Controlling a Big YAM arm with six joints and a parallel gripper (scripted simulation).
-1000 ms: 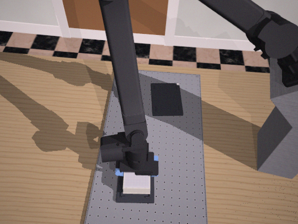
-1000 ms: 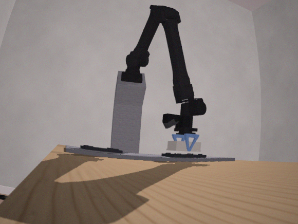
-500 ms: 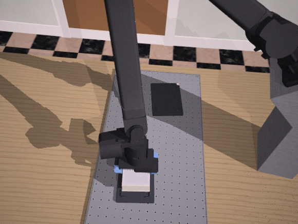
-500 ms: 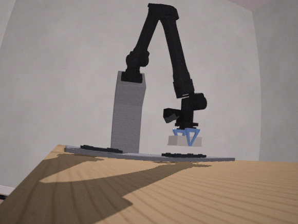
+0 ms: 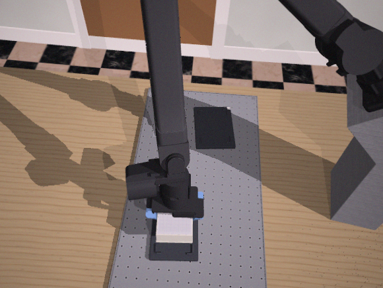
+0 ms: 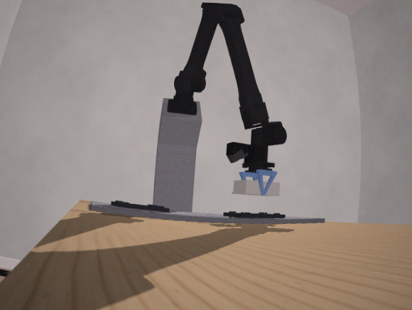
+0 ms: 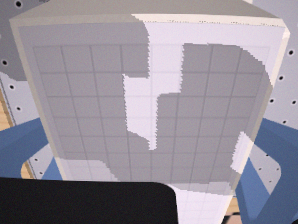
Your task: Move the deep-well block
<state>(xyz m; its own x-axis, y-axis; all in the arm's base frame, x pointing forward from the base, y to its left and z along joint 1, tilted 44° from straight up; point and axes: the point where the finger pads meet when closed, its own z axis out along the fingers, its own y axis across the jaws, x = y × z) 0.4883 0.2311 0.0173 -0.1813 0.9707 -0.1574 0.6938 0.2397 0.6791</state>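
My gripper is now 36 cm to the left of the dark plate nest N2, 7 cm above it and 2 cm past it. The rest, counted from my hand: dark plate nest N1: 7 cm below; white deep-well block: 1 cm above.
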